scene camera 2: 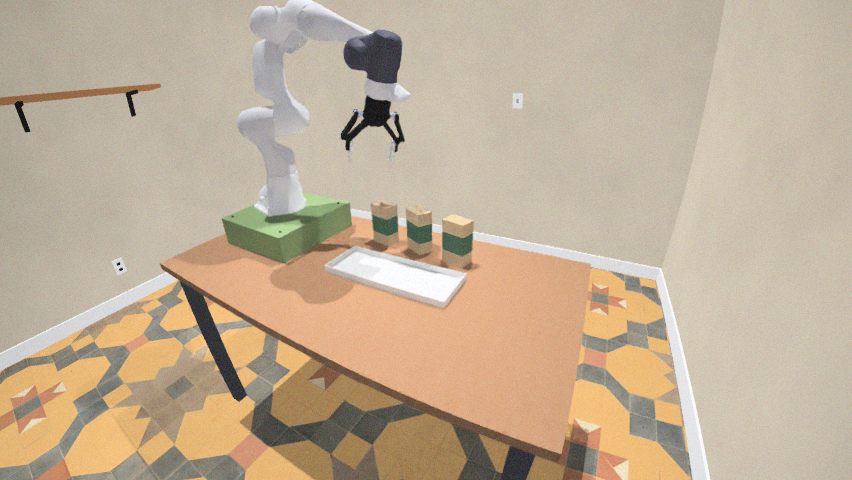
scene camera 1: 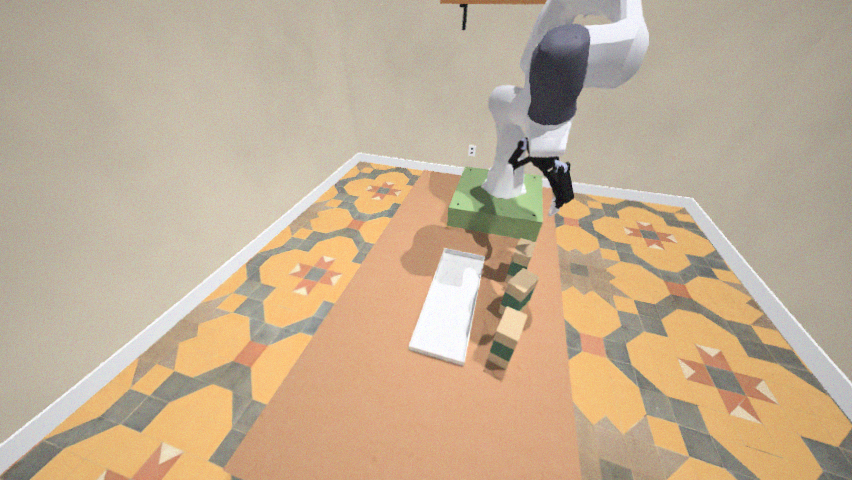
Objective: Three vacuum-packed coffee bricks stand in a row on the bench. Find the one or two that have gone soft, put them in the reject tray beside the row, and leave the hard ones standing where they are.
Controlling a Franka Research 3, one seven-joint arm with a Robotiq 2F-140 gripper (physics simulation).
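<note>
Three tan coffee bricks with green bands stand upright in a row: one nearest the robot base (scene camera 1: 522,254) (scene camera 2: 385,224), a middle one (scene camera 1: 519,290) (scene camera 2: 419,231) and an end one (scene camera 1: 506,338) (scene camera 2: 457,242). Dark patches, perhaps shadow, show on top of the brick nearest the base. Which bricks are soft cannot be told by sight. The white reject tray (scene camera 1: 444,321) (scene camera 2: 417,282) lies beside the row and is empty. My gripper (scene camera 1: 533,189) (scene camera 2: 370,158) is open and empty, high above the base end of the row, touching no brick.
The robot base stands on a green block (scene camera 1: 494,223) (scene camera 2: 256,237) at the end of the brown bench (scene camera 1: 381,405) (scene camera 2: 500,333). Shadows of the arm fall on the bench and the tray's base end. A wooden rail (scene camera 2: 77,94) is on the wall.
</note>
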